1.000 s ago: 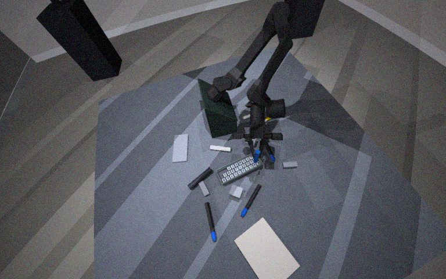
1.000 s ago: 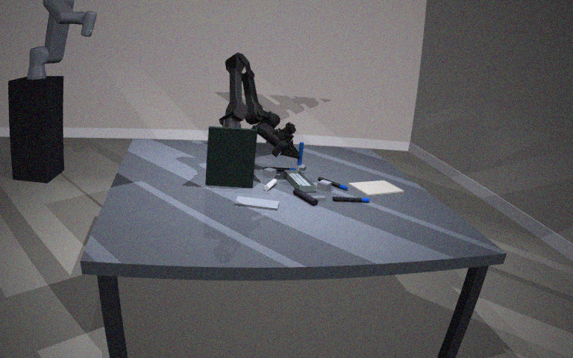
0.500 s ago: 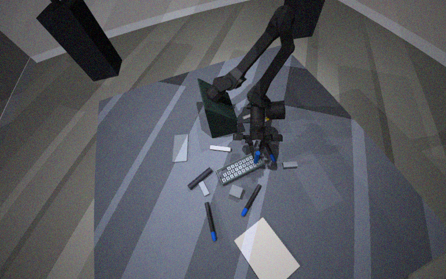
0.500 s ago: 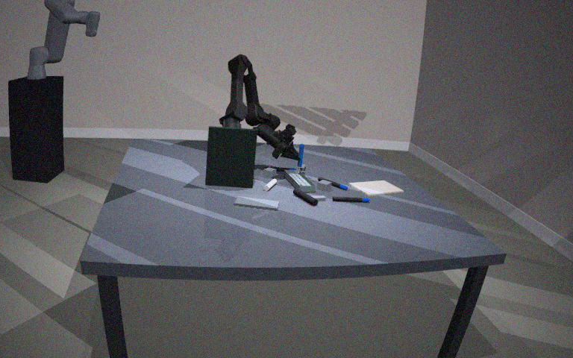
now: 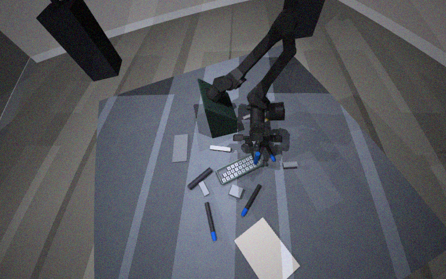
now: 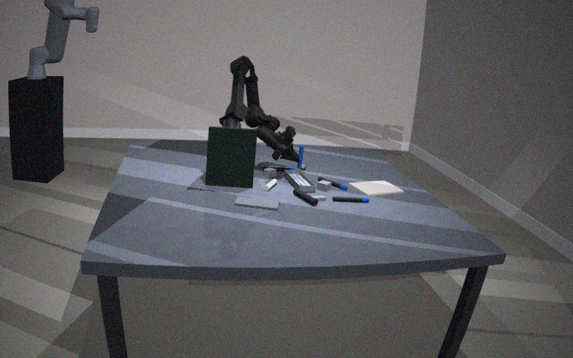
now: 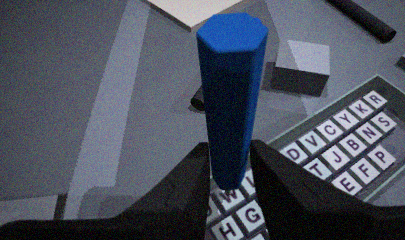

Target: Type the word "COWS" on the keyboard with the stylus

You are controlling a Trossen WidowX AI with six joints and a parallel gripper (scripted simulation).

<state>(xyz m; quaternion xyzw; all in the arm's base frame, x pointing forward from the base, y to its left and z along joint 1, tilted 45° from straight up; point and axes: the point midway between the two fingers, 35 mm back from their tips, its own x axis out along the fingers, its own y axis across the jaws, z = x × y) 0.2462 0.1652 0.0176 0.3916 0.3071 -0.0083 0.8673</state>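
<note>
Right now the B key is 1 cm ahead of my gripper tip, 10 cm to the right of it and 6 cm below it. Round my gripper tip: J key 8 cm to the right, 6 cm below; blue stylus 2 cm below; dark cylinder 1 cm ahead, 24 cm to the right, 6 cm below.
</note>
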